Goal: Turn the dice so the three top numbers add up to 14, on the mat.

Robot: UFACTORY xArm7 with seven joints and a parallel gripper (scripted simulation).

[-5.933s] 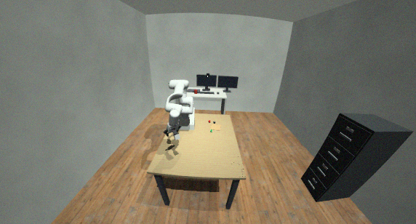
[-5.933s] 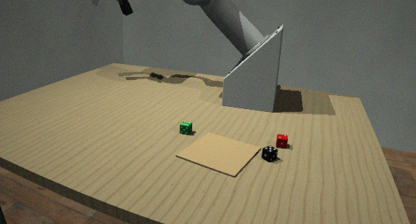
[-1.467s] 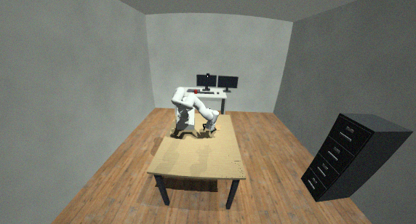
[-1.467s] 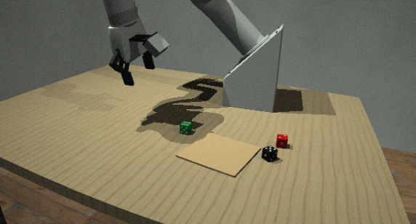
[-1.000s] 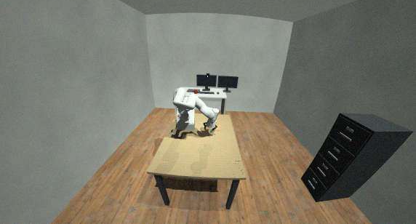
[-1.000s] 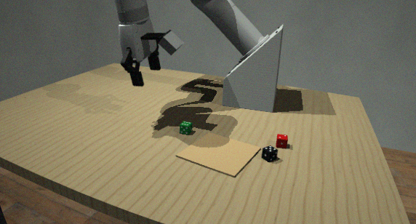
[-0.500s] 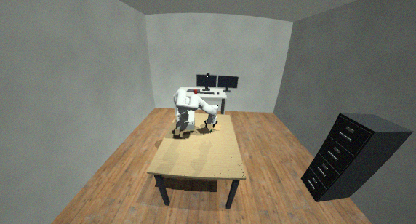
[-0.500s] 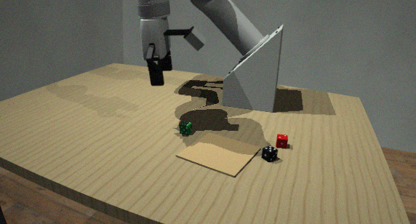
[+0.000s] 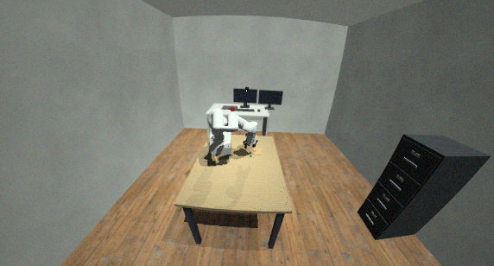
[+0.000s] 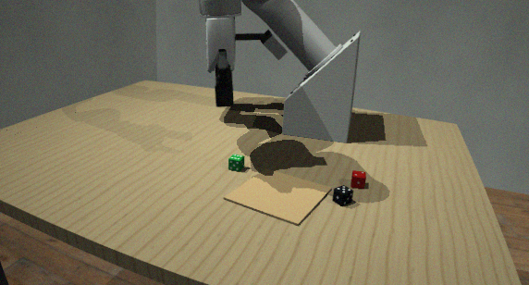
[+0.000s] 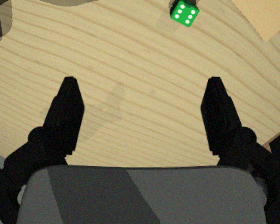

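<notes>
The green die is 130 mm below my hand, 40 mm to the left of it and 20 mm ahead of it. Round my hand: red die 270 mm to the left, 130 mm below, 20 mm ahead; black die 250 mm to the left, 130 mm below, 90 mm ahead; tan mat 140 mm to the left, 140 mm below, 100 mm ahead.
</notes>
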